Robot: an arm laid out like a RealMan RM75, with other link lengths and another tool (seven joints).
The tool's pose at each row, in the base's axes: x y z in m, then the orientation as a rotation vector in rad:
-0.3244 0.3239 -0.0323 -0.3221 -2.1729 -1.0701
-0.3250 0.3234 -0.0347 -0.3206 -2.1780 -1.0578
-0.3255 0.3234 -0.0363 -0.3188 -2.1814 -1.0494
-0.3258 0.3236 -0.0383 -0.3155 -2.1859 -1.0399
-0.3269 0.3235 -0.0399 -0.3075 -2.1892 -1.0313
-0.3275 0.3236 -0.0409 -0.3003 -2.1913 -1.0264
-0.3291 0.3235 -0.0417 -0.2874 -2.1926 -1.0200
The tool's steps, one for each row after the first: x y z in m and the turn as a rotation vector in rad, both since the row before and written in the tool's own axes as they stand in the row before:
-0.0011 -0.0021 0.0009 0.0100 -0.0014 0.0021
-0.0007 -0.0012 0.0009 0.0070 -0.0006 0.0010
-0.0011 -0.0012 0.0012 0.0084 -0.0008 0.0001
-0.0003 -0.0015 0.0012 0.0089 0.0019 -0.0027
-0.0002 -0.0008 0.0008 0.0058 0.0019 -0.0032
0.0006 -0.0013 0.0011 0.0083 0.0050 -0.0059

